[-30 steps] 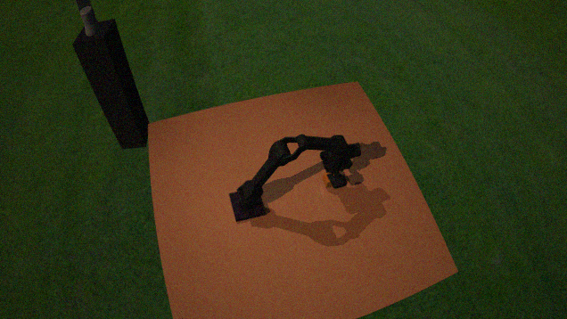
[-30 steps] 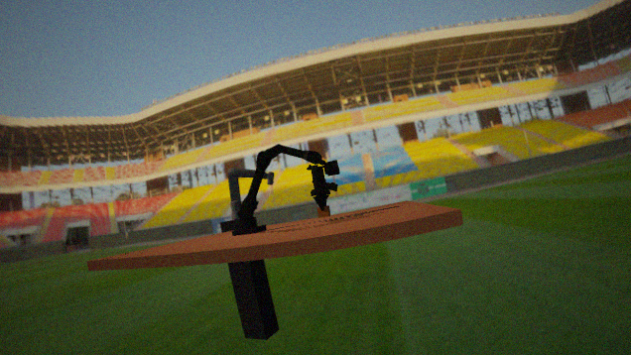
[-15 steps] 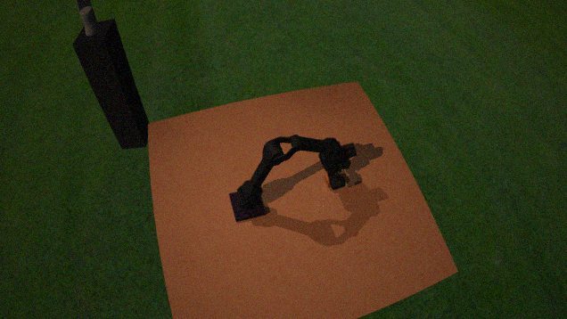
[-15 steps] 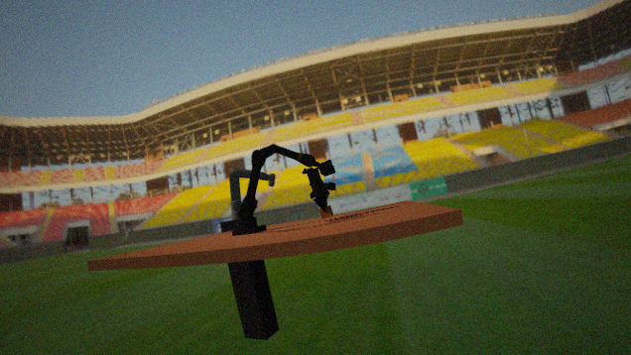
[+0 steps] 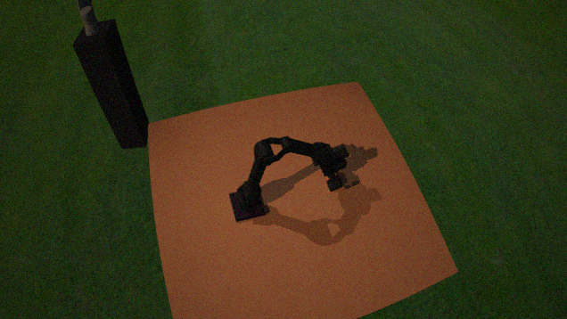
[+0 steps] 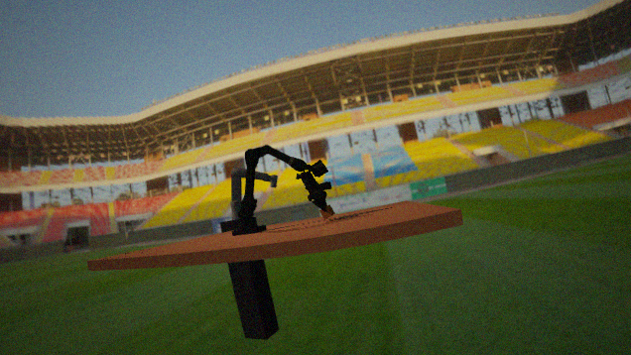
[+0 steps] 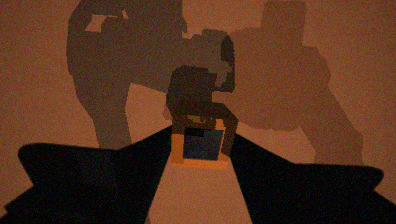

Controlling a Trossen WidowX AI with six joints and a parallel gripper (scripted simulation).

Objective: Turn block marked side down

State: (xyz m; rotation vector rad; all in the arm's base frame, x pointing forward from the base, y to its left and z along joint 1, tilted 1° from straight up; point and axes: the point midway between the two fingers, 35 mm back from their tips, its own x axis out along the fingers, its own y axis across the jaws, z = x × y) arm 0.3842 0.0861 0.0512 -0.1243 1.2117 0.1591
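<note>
The block is 1 cm above my gripper tip.
</note>
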